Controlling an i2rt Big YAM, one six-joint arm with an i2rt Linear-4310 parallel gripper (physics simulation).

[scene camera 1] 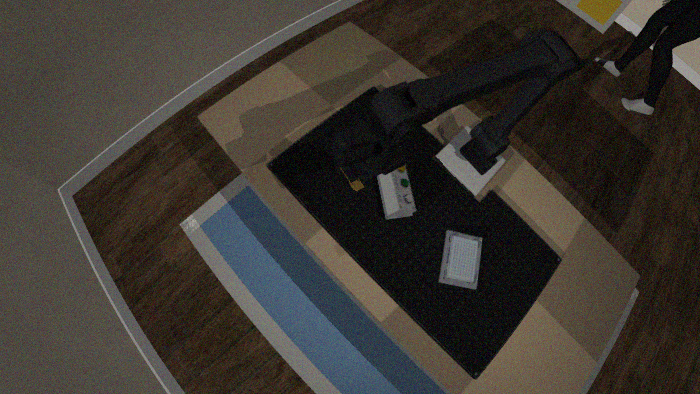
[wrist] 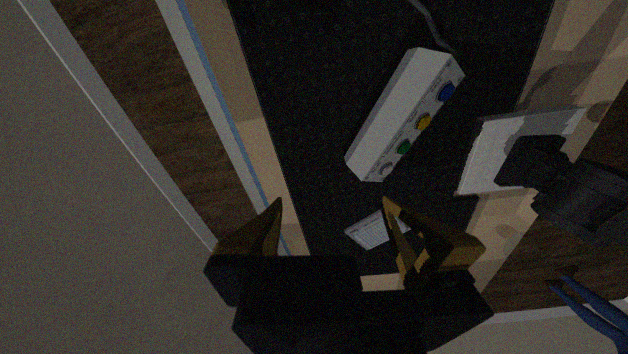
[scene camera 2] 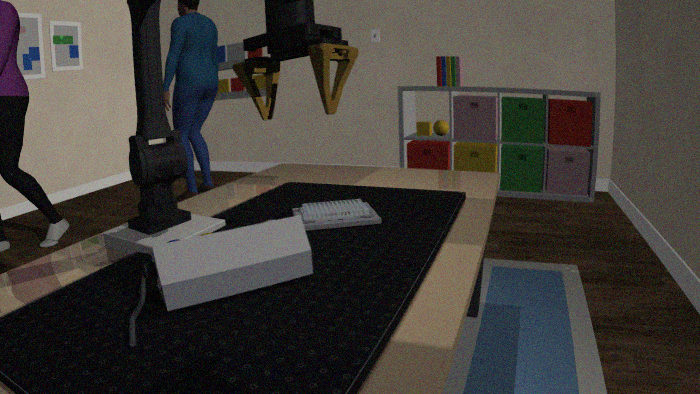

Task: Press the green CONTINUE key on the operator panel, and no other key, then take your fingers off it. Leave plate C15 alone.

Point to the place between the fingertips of the gripper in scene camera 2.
At 297, 116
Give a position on a button box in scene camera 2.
204, 268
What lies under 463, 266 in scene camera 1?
A white well plate.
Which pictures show the white well plate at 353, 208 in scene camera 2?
Scene camera 1, the wrist view and scene camera 2: all of them.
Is the gripper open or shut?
Open.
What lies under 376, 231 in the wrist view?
A white well plate.
